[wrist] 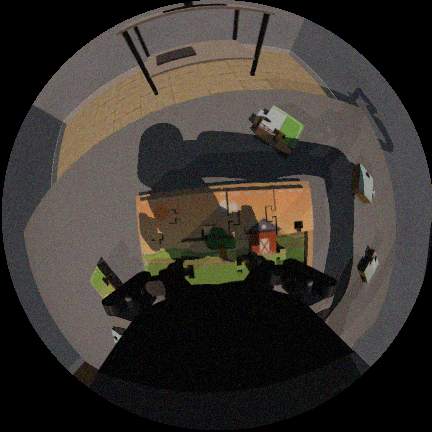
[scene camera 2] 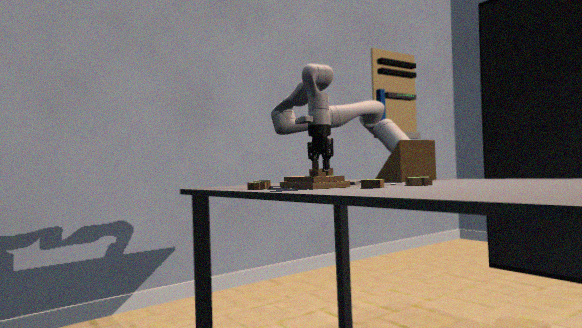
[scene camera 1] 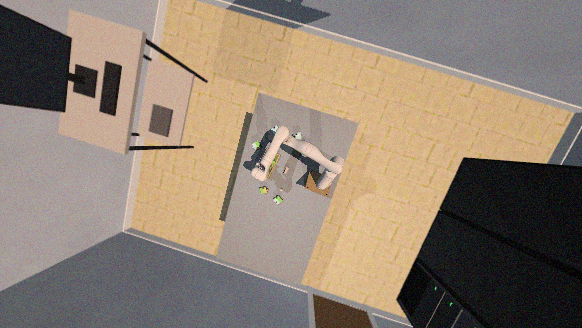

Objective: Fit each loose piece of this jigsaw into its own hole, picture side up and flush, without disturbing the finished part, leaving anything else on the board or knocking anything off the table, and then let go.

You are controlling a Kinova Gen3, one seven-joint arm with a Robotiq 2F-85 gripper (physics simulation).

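My gripper (scene camera 2: 320, 169) (wrist: 215, 263) is shut on a jigsaw piece (scene camera 2: 321, 173) (wrist: 216, 272) with green grass on its picture side, which faces up. In scene camera 2 the piece stands above the board's top, its lower edge meeting it; whether it is partly in a hole is hidden. The board (scene camera 1: 274, 165) (scene camera 2: 292, 181) (wrist: 305, 205) shows an orange sky, a tree and a red barn. Loose pieces lie around it: green-white (scene camera 1: 256, 145) (wrist: 287, 125), pale (scene camera 1: 275, 128) (wrist: 365, 184), pale (scene camera 1: 298, 135) (wrist: 370, 267), green (scene camera 1: 263, 190) (wrist: 101, 281) and green-white (scene camera 1: 278, 200).
The grey table (scene camera 1: 270, 235) (scene camera 2: 465, 192) carries everything. The arm's brown wedge base (scene camera 1: 317, 186) (scene camera 2: 417, 160) stands near one long edge. A small pinkish item (scene camera 1: 286, 170) lies between board and base. The board is near the opposite table edge.
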